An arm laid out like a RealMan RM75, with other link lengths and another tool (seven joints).
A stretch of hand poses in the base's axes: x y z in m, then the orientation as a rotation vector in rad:
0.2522, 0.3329, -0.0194, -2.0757, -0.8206, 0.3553
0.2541, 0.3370, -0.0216, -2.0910, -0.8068, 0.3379
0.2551, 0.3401, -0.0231, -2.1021, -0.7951, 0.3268
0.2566, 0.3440, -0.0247, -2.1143, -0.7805, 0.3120
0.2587, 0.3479, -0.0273, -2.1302, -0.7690, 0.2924
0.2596, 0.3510, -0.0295, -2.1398, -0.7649, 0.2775
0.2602, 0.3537, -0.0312, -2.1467, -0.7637, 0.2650
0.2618, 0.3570, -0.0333, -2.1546, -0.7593, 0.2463
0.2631, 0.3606, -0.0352, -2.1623, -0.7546, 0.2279
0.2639, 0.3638, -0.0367, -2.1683, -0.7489, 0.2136
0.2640, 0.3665, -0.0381, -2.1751, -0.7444, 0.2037
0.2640, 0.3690, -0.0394, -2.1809, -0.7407, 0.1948
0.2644, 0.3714, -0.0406, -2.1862, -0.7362, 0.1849
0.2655, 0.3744, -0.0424, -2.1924, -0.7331, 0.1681
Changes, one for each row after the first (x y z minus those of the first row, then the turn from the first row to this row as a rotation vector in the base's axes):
0.0019, 0.0041, -0.0022, -0.0061, -0.0101, -0.0184
0.0029, 0.0072, -0.0037, -0.0111, -0.0158, -0.0324
0.0044, 0.0111, -0.0053, -0.0155, -0.0231, -0.0499
0.0065, 0.0150, -0.0079, -0.0221, -0.0359, -0.0673
0.0074, 0.0181, -0.0101, -0.0254, -0.0468, -0.0770
0.0080, 0.0208, -0.0118, -0.0274, -0.0565, -0.0832
0.0096, 0.0241, -0.0139, -0.0281, -0.0691, -0.0941
0.0109, 0.0277, -0.0158, -0.0287, -0.0814, -0.1050
0.0117, 0.0309, -0.0173, -0.0291, -0.0901, -0.1148
0.0118, 0.0336, -0.0187, -0.0319, -0.0968, -0.1224
0.0118, 0.0361, -0.0200, -0.0341, -0.1029, -0.1289
0.0122, 0.0385, -0.0212, -0.0355, -0.1091, -0.1363
0.0133, 0.0415, -0.0230, -0.0358, -0.1206, -0.1451

